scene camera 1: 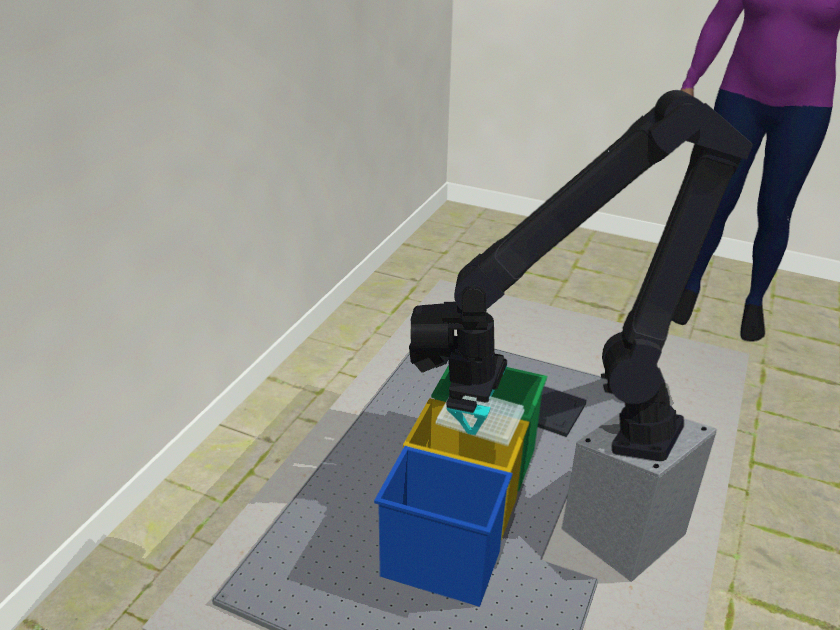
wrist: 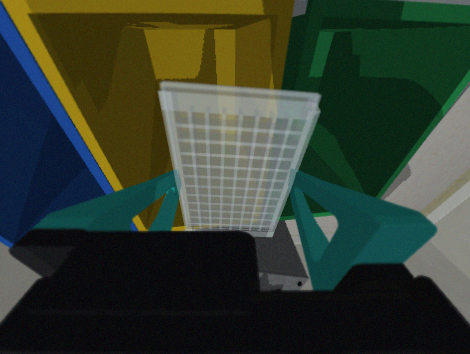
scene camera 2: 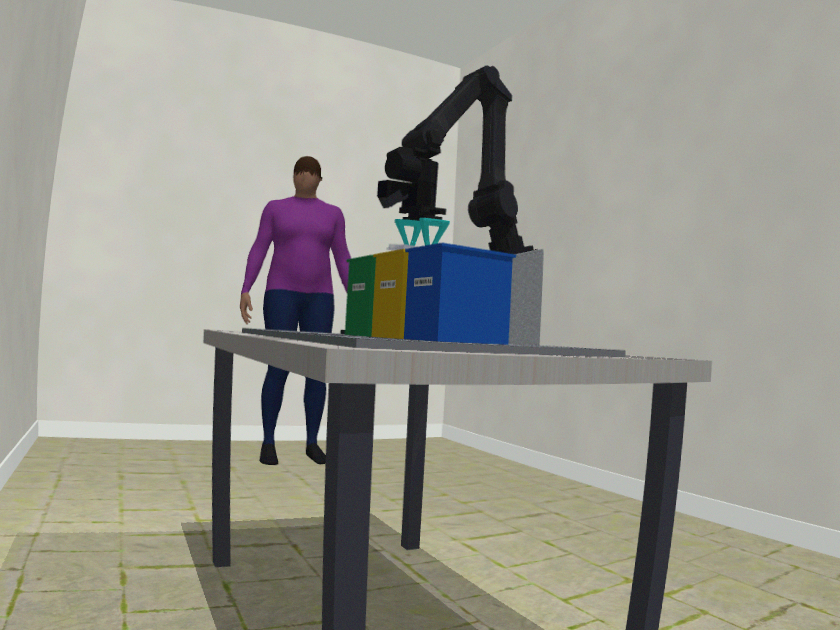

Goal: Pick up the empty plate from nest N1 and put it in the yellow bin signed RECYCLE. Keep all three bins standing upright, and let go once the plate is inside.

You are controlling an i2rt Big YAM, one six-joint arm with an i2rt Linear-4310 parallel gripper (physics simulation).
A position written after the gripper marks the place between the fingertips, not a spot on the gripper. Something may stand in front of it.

Labels:
gripper: scene camera 1 478, 415; wrist 234, 176; scene camera 2 419, 252
green bin: scene camera 1 521, 387; wrist 386, 81; scene camera 2 361, 277
yellow bin: scene camera 1; wrist 105, 69; scene camera 2
blue bin: scene camera 1; wrist 54, 169; scene camera 2
same spot on blue bin: (scene camera 2: 454, 293) = (scene camera 1: 398, 545)
same spot on yellow bin: (scene camera 1: 425, 435) = (scene camera 2: 382, 277)

